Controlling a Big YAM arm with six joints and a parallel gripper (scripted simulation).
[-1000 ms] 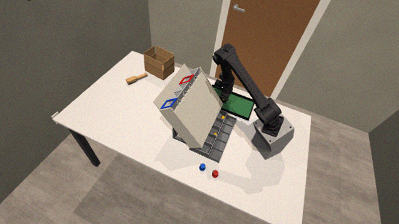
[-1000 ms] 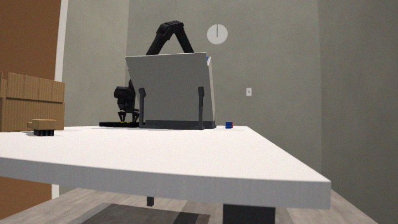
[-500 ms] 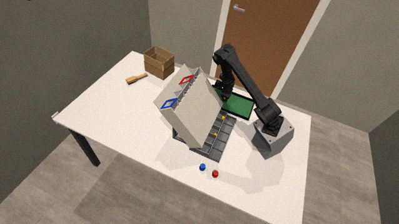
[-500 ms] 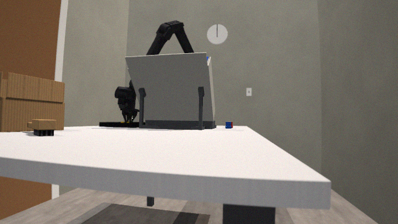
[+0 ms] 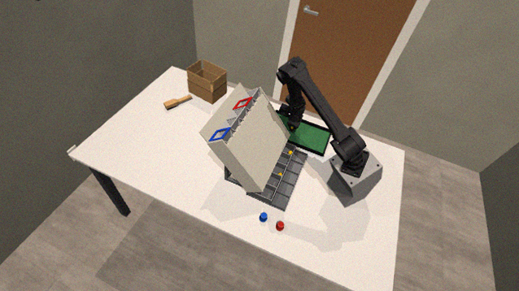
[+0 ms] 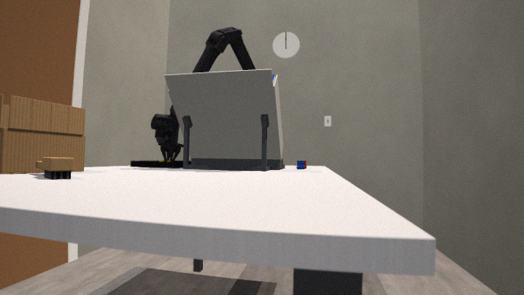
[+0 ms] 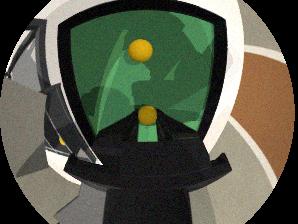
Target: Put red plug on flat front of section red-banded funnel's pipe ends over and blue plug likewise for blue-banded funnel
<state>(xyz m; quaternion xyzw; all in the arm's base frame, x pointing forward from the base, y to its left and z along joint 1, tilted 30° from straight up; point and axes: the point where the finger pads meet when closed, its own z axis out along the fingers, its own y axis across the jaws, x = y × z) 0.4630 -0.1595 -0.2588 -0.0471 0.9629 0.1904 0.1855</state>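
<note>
Now: the green marble tray 4 cm behind my hand, 1 cm to the right of it and 1 cm below it. Also, from my hand: grey cover (34 cm to the left, 19 cm above, 1 cm ahead).
</note>
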